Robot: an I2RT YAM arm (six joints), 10 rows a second.
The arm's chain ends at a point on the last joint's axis. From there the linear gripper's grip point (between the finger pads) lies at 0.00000 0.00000 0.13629 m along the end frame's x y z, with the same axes.
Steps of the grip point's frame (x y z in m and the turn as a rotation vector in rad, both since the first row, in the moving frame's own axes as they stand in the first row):
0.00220, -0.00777, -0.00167, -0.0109, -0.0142, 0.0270
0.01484, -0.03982, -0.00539, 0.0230, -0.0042, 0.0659
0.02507, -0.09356, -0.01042, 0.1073, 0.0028, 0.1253
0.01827, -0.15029, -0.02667, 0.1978, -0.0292, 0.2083
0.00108, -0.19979, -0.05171, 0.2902, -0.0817, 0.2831
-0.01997, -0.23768, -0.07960, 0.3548, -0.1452, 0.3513
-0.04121, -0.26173, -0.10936, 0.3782, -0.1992, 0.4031
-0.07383, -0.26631, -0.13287, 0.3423, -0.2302, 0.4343
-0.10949, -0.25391, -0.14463, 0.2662, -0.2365, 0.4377
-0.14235, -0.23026, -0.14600, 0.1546, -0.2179, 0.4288
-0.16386, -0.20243, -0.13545, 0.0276, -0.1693, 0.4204
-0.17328, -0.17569, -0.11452, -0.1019, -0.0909, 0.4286
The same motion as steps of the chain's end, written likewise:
0.00416, -0.00923, -0.00165, -0.0109, -0.0142, 0.0270
0.01531, -0.03667, -0.00535, 0.0230, -0.0042, 0.0659
0.02378, -0.07903, -0.00964, 0.1073, 0.0028, 0.1253
0.01941, -0.12329, -0.02396, 0.1978, -0.0292, 0.2083
0.00638, -0.15980, -0.04560, 0.2902, -0.0817, 0.2831
-0.00936, -0.18808, -0.06981, 0.3548, -0.1452, 0.3513
-0.02569, -0.20778, -0.09726, 0.3782, -0.1992, 0.4031
-0.05413, -0.21579, -0.12162, 0.3423, -0.2302, 0.4343
-0.08667, -0.21266, -0.13622, 0.2662, -0.2365, 0.4377
-0.11832, -0.20384, -0.14124, 0.1546, -0.2179, 0.4288
-0.14235, -0.19403, -0.13348, 0.0276, -0.1693, 0.4204
-0.15838, -0.18650, -0.11327, -0.1019, -0.0909, 0.4286

